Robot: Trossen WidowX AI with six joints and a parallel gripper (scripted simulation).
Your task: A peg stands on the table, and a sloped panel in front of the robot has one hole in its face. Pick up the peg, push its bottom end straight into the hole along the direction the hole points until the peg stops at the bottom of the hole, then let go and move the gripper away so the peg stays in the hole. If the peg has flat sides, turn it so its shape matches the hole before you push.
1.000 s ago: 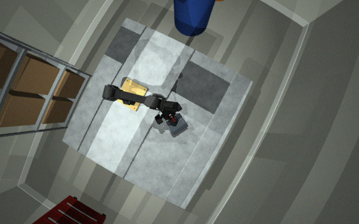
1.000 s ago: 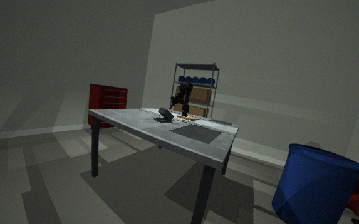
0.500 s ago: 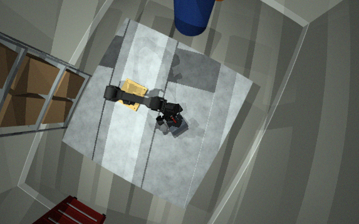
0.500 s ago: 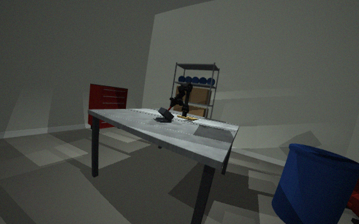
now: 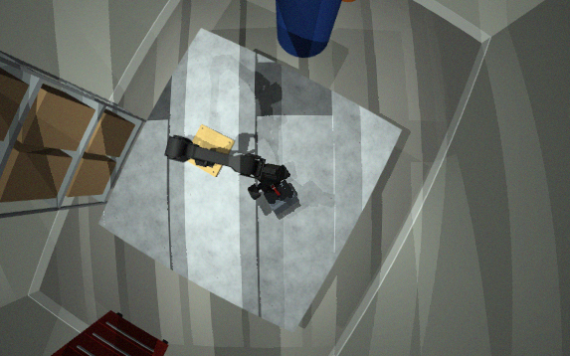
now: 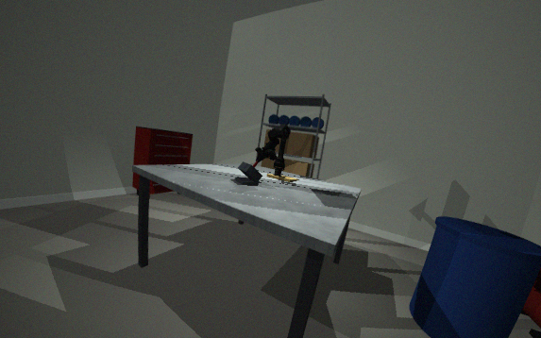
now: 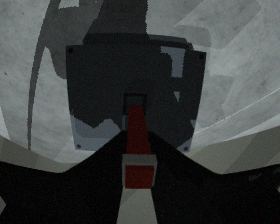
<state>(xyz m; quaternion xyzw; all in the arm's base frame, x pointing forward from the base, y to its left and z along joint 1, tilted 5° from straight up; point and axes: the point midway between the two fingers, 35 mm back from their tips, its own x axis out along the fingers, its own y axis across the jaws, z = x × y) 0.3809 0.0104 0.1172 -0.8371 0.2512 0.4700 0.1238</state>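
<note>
My gripper tip is now 70 mm above the sloped grey panel, 30 mm short of it and 20 mm to the left of it. Also, from my gripper tip: red peg: 10 mm to the left, 10 mm behind, 10 mm above.
</note>
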